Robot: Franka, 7 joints.
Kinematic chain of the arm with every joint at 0, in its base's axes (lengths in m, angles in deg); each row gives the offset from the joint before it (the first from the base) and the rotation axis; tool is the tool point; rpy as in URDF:
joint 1: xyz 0 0 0.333 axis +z
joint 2: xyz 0 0 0 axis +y
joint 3: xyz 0 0 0.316 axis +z
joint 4: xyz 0.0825 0 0 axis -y
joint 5: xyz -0.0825 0 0.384 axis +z
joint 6: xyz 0 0 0 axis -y
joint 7: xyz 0.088 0 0 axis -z
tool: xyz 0 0 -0.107 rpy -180 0 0
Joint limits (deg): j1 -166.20..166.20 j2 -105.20..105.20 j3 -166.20..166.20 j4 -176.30..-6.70 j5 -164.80..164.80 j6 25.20..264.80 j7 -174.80..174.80
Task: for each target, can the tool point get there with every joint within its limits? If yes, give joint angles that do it. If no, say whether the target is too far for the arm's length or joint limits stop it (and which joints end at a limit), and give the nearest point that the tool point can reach.
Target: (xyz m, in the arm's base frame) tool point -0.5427 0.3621 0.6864
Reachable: yes | joints 18.10 -36.14 114.69 -77.71 75.41 193.94 16.27
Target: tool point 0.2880 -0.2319 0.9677
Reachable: yes | joints -1.19 -26.70 -27.26 -86.57 -82.64 161.72 2.89
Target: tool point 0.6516 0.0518 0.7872
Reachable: yes | joints 26.02 60.22 -94.06 -20.47 -42.44 87.29 -32.41
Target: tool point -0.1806 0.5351 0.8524
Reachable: yes | joints -28.40 -10.37 120.25 -60.24 -123.67 182.20 46.20
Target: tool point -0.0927 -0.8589 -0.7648
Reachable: no: too far | nearest point -0.0605 -0.5603 -0.2809 | short by 0.570 m
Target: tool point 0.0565 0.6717 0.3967
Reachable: yes | joints 112.62 30.72 -40.91 -104.95 136.61 82.42 112.44
